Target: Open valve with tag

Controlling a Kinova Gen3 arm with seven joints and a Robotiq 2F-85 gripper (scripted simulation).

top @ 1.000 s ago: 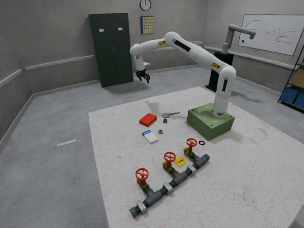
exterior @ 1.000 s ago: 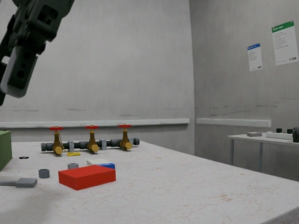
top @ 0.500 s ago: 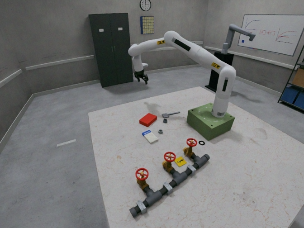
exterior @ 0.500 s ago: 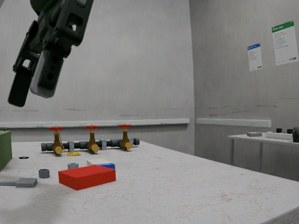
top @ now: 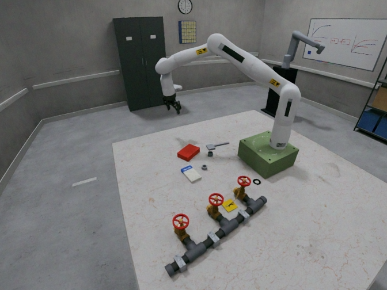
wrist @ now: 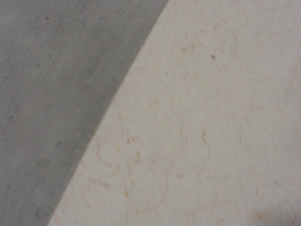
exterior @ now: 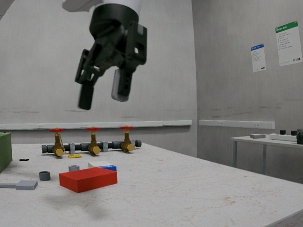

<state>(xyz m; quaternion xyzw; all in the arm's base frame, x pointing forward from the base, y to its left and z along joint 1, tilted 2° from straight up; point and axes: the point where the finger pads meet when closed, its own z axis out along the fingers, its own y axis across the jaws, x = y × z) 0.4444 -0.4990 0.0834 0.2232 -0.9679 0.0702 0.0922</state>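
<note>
The yellow tag is 67 cm to the left of my hand, 18 cm below it and 3 cm behind it. Round my hand: red block: 25 cm to the left, 17 cm below, 1 cm behind; then white-and-blue box: 42 cm to the left, 18 cm below, 4 cm ahead; then grey flat tool: 23 cm to the left, 20 cm behind, 18 cm below.
</note>
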